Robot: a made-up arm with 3 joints. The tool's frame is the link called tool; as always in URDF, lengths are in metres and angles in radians. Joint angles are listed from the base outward. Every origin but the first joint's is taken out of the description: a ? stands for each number. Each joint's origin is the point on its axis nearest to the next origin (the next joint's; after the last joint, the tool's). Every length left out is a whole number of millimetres.
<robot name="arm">
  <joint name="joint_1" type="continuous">
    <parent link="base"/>
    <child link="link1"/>
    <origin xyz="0 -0.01 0.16"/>
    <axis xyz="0 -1 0"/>
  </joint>
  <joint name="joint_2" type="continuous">
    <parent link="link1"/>
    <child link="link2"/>
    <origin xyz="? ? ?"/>
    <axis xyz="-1 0 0"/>
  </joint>
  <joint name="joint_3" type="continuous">
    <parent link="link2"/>
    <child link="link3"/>
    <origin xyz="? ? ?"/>
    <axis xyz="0 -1 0"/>
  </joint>
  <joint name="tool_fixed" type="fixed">
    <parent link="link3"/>
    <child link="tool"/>
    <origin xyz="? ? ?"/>
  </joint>
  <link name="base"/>
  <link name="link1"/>
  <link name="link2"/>
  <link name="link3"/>
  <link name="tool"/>
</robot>
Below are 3 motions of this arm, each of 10 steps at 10 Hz.
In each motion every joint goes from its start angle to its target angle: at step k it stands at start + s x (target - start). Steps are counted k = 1, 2, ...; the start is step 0. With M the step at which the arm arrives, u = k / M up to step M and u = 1 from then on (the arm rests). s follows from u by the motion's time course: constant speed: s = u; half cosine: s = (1 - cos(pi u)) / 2; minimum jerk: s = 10 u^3 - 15 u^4 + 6 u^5.
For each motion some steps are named. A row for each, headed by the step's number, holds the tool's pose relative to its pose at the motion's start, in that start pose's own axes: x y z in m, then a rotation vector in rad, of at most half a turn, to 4 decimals.
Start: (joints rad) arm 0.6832 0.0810 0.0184
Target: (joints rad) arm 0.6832 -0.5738 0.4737
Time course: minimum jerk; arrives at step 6
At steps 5, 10:
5: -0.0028 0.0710 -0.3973 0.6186 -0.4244 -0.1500
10: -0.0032 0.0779 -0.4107 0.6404 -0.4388 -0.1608

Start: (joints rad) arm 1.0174 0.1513 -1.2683
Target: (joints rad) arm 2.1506 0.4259 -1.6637
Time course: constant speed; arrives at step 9
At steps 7, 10:
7: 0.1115 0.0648 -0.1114 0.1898 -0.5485 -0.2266
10: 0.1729 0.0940 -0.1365 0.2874 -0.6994 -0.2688

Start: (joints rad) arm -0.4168 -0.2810 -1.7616
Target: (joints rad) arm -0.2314 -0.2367 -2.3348
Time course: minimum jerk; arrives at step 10
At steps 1, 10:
1: 0.0000 -0.0001 0.0000 -0.0004 0.0034 -0.0005
10: -0.0108 -0.0129 0.0033 -0.0220 0.3938 -0.0614

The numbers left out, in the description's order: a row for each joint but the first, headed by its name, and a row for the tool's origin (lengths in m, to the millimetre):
joint_2: -0.26 0 -0.07
joint_3: 0 -0.7 0.1
tool: 0.08 0 -0.03

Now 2 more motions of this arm.
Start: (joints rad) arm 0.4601 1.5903 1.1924
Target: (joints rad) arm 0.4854 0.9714 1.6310
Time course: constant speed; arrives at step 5
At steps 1, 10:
1: -0.0804 -0.0143 -0.0222 0.0359 -0.0878 -0.1186
10: -0.4091 0.0306 -0.1113 0.0743 -0.4317 -0.6199

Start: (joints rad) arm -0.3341 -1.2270 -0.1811
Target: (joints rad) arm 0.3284 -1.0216 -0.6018
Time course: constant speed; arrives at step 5
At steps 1, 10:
1: 0.0858 -0.0153 0.0323 -0.0674 0.0368 0.1117
10: 0.3927 0.0284 0.1926 -0.4100 0.1202 0.4764

